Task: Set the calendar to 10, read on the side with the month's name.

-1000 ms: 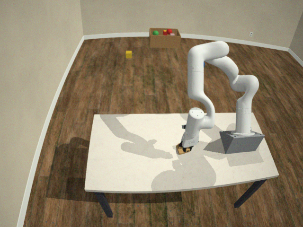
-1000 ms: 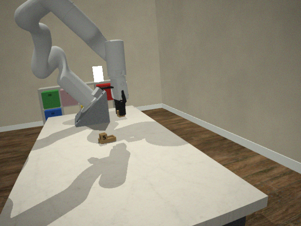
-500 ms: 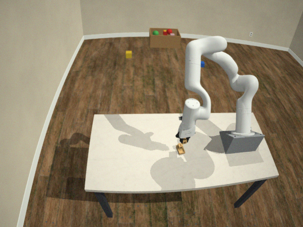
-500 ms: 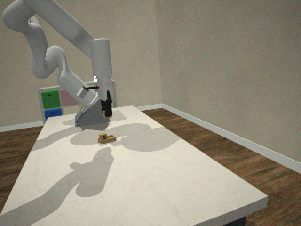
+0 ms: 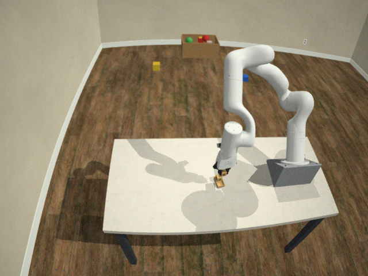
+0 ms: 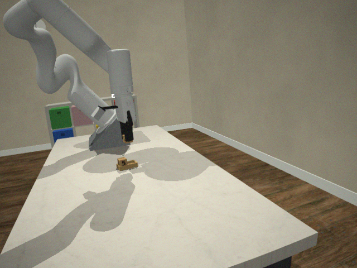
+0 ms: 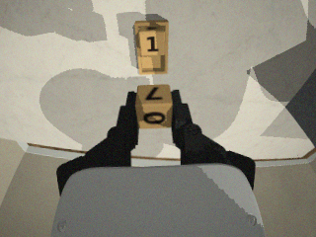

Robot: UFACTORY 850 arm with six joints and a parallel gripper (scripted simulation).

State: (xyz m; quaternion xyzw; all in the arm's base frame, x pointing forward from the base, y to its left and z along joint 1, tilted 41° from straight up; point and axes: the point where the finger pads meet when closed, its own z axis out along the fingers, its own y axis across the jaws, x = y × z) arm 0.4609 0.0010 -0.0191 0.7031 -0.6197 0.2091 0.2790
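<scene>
The wooden tray is 20 mm to the right of my hand and 120 mm below it. The rest, counted from my hand: cube: 10 mm below.
</scene>
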